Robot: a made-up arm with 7 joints.
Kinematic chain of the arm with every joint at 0, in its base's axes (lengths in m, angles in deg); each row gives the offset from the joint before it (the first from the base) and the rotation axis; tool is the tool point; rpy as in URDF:
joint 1: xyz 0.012 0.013 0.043 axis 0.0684 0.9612 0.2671
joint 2: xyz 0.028 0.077 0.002 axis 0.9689 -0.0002 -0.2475
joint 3: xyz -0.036 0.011 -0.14 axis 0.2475 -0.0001 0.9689
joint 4: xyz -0.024 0.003 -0.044 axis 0.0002 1 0
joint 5: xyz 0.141 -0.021 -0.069 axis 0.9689 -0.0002 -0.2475
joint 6: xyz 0.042 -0.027 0.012 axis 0.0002 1 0
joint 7: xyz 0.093 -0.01 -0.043 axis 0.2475 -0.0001 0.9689
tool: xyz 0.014 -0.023 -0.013 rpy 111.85 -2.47 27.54
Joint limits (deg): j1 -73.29..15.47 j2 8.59..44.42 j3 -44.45..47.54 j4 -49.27..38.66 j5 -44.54..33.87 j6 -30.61..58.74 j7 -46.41..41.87
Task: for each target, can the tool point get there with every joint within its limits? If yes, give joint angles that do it. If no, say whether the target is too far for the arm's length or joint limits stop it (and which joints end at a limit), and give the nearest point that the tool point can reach.
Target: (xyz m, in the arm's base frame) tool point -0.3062 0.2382 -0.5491
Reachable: no: too far | nearest point -0.1485 0.1949 -0.3853 | short by 0.231 m
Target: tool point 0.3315 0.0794 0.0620
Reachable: yes | joints -29.06 25.71 14.00 -22.33 -11.63 -16.66 -18.24
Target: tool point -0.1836 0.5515 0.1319
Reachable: no: joint limits stop it (at a limit: joint 1, joint 2, joint 3, joint 5, joint 6, joint 7) | nearest point -0.0137 0.4733 -0.1828 | short by 0.366 m
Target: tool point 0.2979 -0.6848 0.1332
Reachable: no: too far | nearest point 0.2524 -0.2244 0.0535 | short by 0.469 m
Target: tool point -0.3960 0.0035 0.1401
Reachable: no: joint limits stop it (at a limit: joint 1, joint 2, joint 3, joint 4, joint 6) | nearest point -0.0036 -0.0686 0.1499 | short by 0.399 m
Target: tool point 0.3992 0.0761 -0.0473
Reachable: yes | joints -36.34 31.06 -0.51 -4.58 2.59 4.91 -17.91
